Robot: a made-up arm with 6 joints. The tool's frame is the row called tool.
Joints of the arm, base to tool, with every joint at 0 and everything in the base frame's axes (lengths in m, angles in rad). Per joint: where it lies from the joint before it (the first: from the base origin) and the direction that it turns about. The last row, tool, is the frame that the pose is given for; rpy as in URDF.
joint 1: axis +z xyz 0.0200 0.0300 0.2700
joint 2: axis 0.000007 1 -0.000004 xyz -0.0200 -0.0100 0.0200
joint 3: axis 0.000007 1 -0.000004 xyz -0.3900 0.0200 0.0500
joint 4: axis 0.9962 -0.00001 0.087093 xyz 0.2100 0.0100 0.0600
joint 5: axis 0.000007 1 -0.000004 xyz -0.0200 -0.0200 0.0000
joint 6: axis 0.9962 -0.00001 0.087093 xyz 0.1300 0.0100 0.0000
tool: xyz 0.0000 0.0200 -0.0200 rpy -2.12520 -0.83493 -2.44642
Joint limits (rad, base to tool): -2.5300..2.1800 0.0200..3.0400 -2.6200..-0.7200 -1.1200..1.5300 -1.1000..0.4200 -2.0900..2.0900
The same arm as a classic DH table. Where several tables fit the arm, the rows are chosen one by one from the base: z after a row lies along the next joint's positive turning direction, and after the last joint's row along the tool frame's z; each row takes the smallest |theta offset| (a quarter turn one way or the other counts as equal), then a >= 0, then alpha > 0; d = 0 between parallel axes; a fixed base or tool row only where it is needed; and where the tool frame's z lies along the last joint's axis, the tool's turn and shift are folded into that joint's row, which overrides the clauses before.
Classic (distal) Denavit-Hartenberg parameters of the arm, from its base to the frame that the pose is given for. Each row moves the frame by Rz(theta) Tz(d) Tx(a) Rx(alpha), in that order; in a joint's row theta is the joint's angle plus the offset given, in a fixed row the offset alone. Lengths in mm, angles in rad.
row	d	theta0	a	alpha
base (fixed)	0	0.9828	36.1	0
joint 1	290	-0.9828	-20	-1.5708
joint 2	0	0.1275	-393.2	0
joint 3	20	1.3561	-41.5	1.5708
joint 4	194.5	0	-1.7	-1.5708
joint 5	-10	0	11.3	1.5708
joint 6	130.1	0.3921	26.1	1.3559
tool (fixed)	-11.1	-2.6641	0	0
Joint limits (rad, base to tool): -2.53..2.18 0.02..3.04 -2.62..-0.72 -1.12..1.53 -1.1..0.42 -2.09..2.09

